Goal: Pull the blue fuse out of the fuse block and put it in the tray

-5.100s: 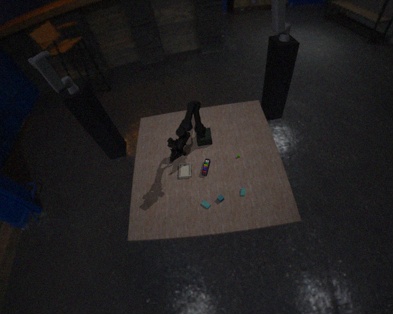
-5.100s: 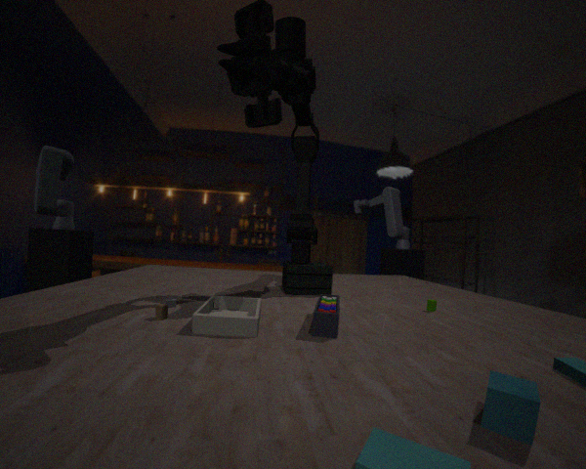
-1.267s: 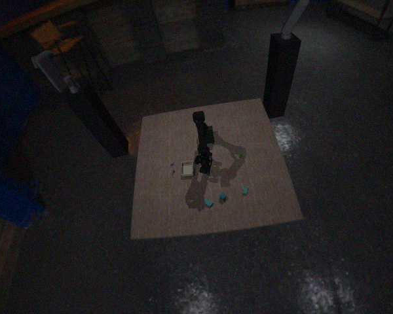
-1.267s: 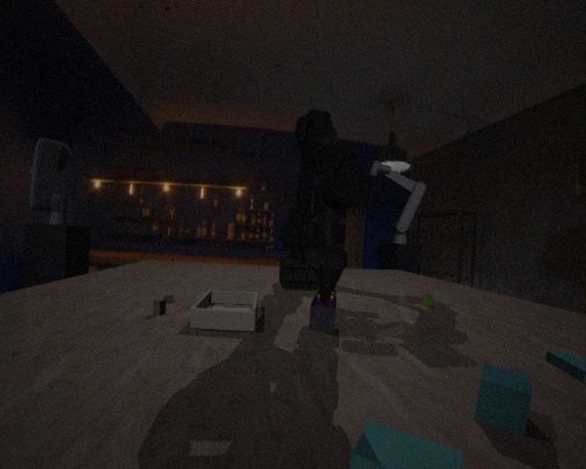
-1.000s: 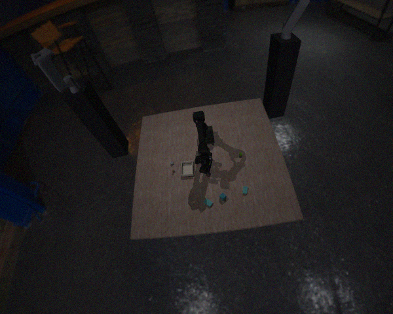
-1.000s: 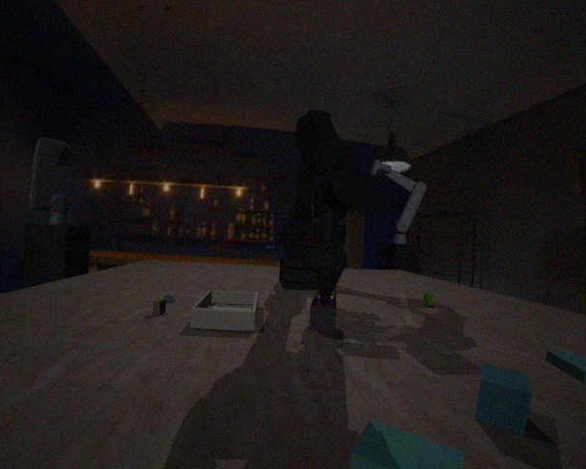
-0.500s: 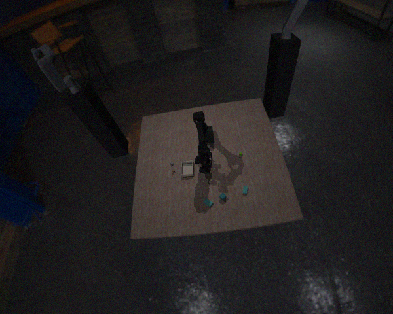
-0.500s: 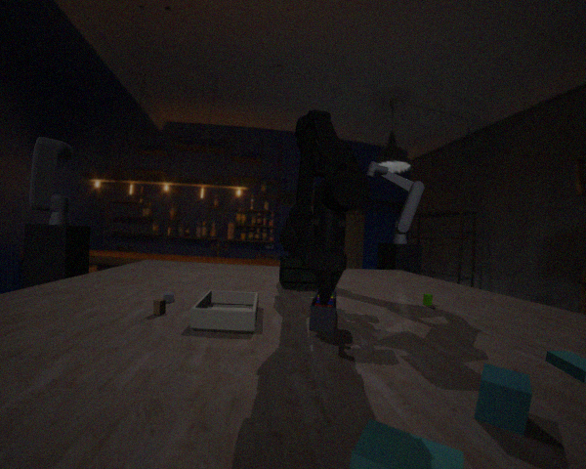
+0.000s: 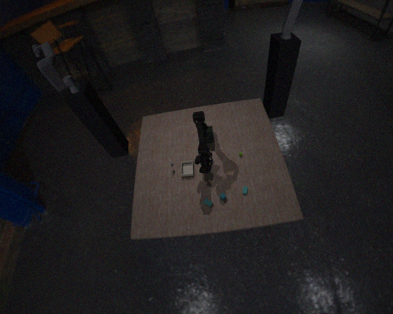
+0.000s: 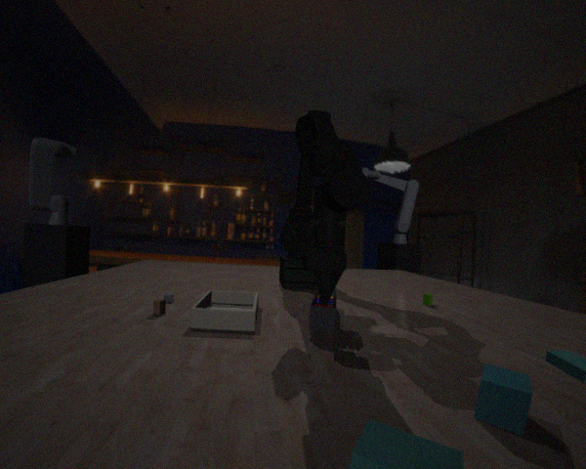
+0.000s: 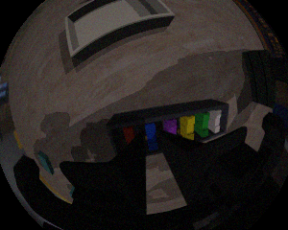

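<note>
The blue fuse lies 1 cm below my gripper tip. Round my gripper tip: white tray 5 cm behind, 16 cm to the right, 3 cm below.
</note>
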